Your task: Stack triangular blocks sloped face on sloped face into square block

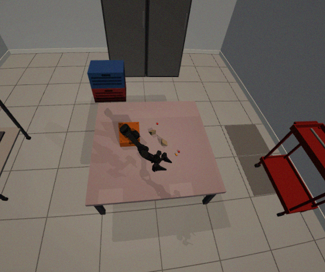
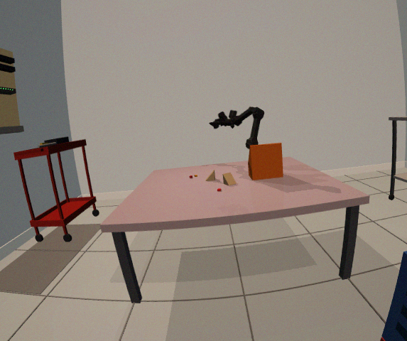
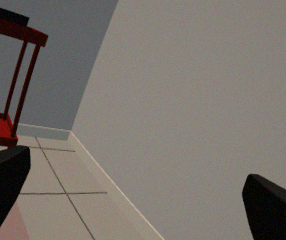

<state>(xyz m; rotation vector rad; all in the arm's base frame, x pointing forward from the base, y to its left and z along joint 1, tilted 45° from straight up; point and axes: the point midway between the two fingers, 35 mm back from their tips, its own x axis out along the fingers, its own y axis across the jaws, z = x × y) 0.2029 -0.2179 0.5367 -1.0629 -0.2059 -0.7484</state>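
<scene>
Right now my gripper tip is 10 cm short of the tan triangular block, 48 cm to the right of it and 38 cm above it. The rest, counted from my gripper tip: orange cube 21 cm ahead, 31 cm to the left, 39 cm below.
</scene>
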